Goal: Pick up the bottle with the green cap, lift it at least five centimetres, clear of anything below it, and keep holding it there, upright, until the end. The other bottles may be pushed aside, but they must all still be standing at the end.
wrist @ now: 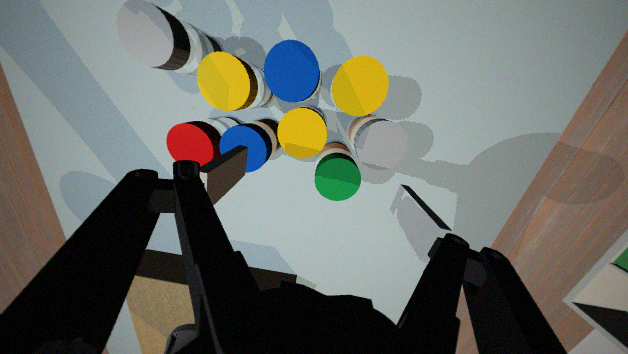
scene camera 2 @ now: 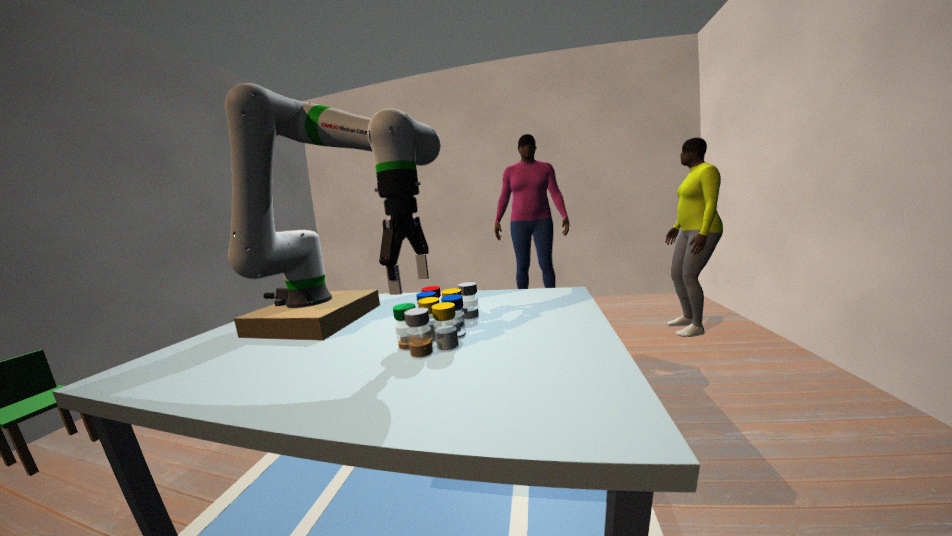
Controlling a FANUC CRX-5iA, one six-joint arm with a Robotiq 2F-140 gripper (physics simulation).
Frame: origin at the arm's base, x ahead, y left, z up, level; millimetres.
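Seen in the pictures: gripper, fingertip midpoint: (wrist: pixel 322 179) (scene camera 2: pixel 411 285); arm's base, link origin: (scene camera 2: pixel 309 301).
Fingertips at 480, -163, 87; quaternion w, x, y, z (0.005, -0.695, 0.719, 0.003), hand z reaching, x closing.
Offsets run from my fingertips to a thing's top centre, as dx, dy, dz.
The green-capped bottle @(-15, -21, -46) (scene camera 2: pixel 403 311) (wrist: pixel 337 177) stands upright at the robot-base side of a tight group. Beside it stand a grey-capped bottle @(+34, -58, -46) (scene camera 2: pixel 417 316) (wrist: pixel 382 144) and a yellow-capped bottle @(+28, +29, -46) (scene camera 2: pixel 428 302) (wrist: pixel 302 132). My gripper (scene camera 2: pixel 408 272) (wrist: pixel 322 179) is wide open and empty, above the table, with its fingertips higher than the caps. In the wrist view the green cap shows between the two fingers, a little forward of them, and the left finger pad partly overlaps a blue cap (wrist: pixel 243 146). The visible bottles all stand.
Farther along stand a red-capped bottle @(-14, +152, -46) (scene camera 2: pixel 431 290) (wrist: pixel 189 143), another blue @(+84, +50, -46) (scene camera 2: pixel 452 301) (wrist: pixel 291 71), two more yellow @(+85, -19, -46) (scene camera 2: pixel 443 310) (wrist: pixel 360 86) @(+62, +116, -46) (scene camera 2: pixel 451 291) (wrist: pixel 223 81) and a second grey @(+89, +191, -46) (scene camera 2: pixel 467 287) (wrist: pixel 145 34). The wooden base block (scene camera 2: pixel 279 327) (wrist: pixel 162 300) is nearby. Two people stand beyond the table (scene camera 2: pixel 519 426).
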